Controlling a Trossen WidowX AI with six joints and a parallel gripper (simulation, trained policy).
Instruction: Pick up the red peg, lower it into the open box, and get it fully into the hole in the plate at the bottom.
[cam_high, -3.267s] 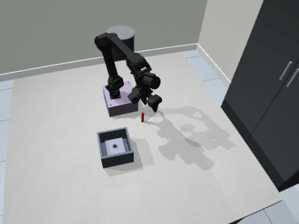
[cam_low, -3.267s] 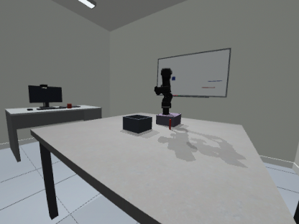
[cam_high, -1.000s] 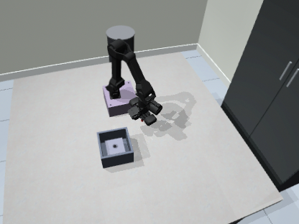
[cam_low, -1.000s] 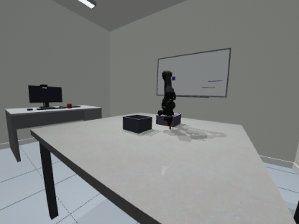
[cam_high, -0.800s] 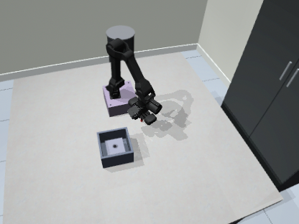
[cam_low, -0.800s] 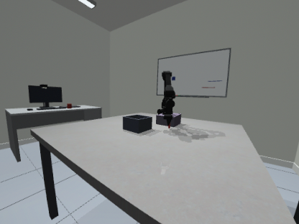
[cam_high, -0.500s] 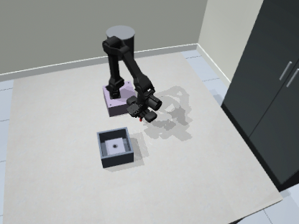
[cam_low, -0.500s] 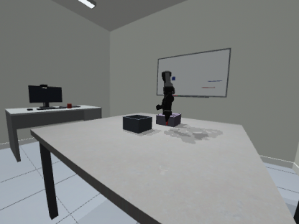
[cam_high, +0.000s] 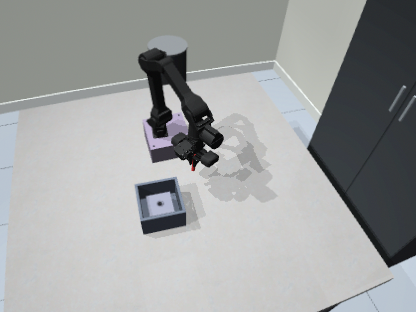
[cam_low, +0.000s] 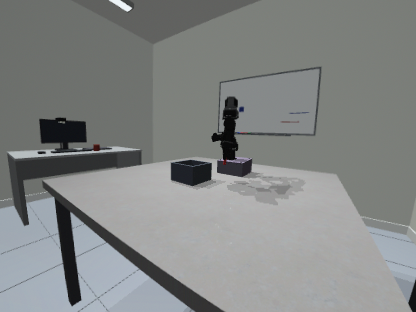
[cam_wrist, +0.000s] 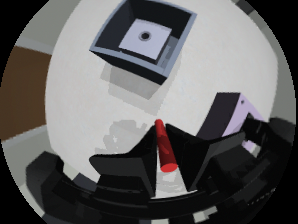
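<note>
My gripper tip is now 100 mm short of the dark box, 140 mm to the left of it and 90 mm above it. Also, from my gripper tip: red peg (10 mm behind, 10 mm to the left, 10 mm above).
</note>
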